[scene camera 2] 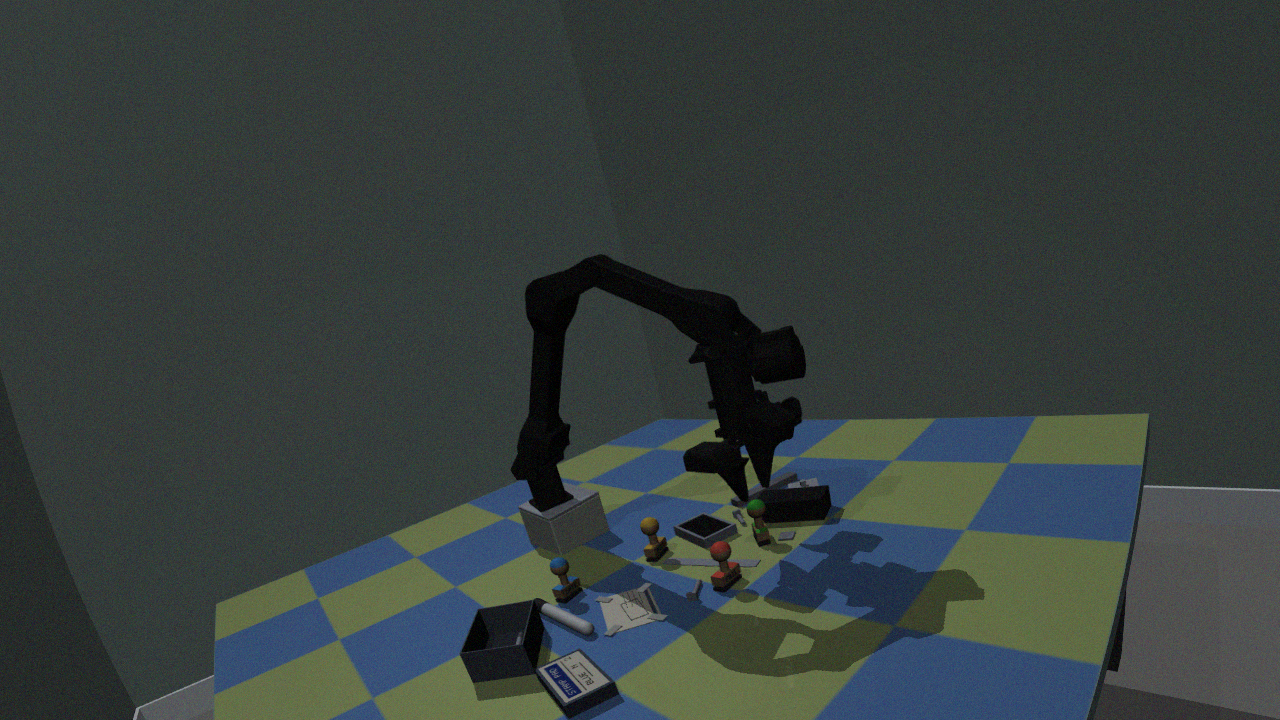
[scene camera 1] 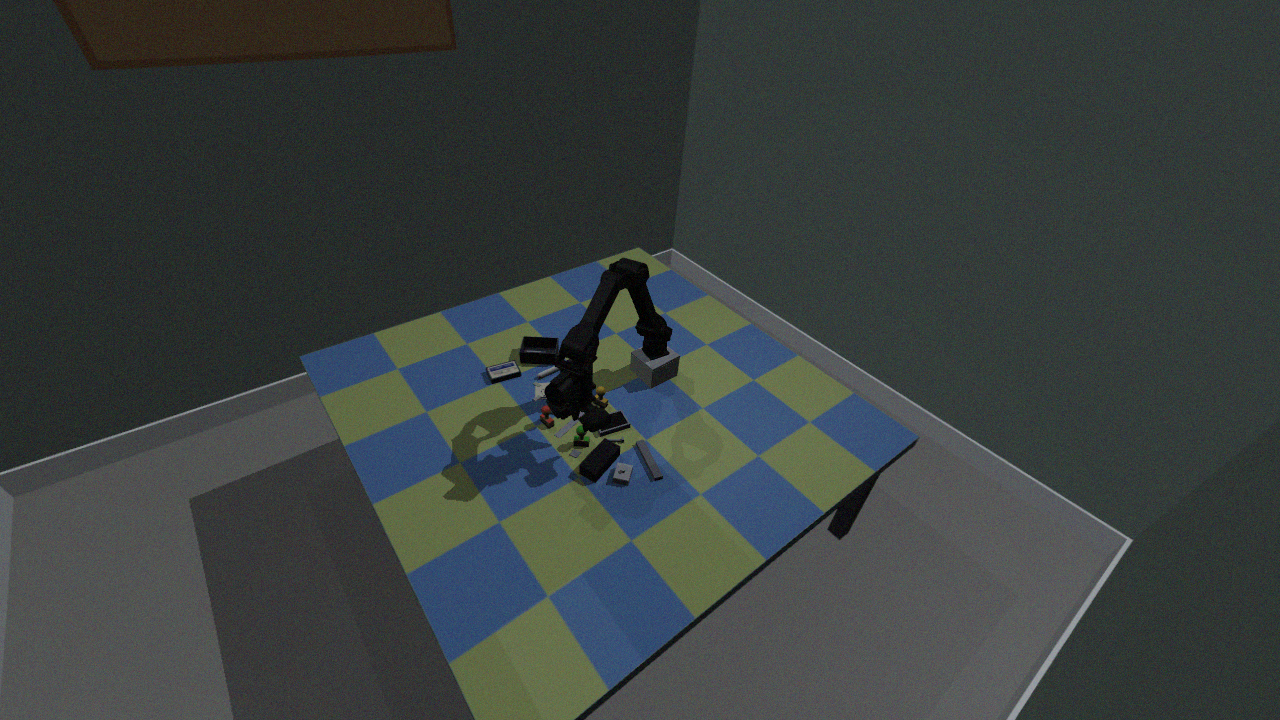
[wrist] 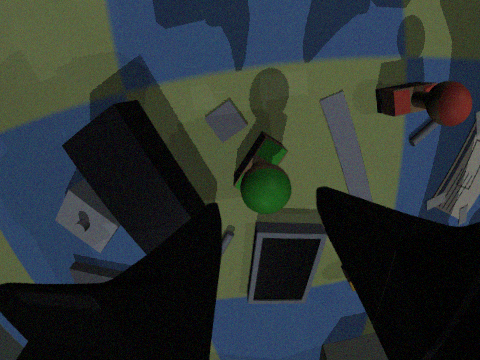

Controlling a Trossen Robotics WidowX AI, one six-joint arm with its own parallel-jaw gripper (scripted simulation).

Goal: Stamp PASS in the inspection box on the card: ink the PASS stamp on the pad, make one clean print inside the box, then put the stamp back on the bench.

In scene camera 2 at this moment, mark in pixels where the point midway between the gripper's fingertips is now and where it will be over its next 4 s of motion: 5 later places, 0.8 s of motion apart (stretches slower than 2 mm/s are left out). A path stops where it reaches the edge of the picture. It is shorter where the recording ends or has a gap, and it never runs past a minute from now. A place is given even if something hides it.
My gripper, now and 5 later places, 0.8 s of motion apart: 755,494; 760,518; 759,523; 759,516; 758,509; 756,502
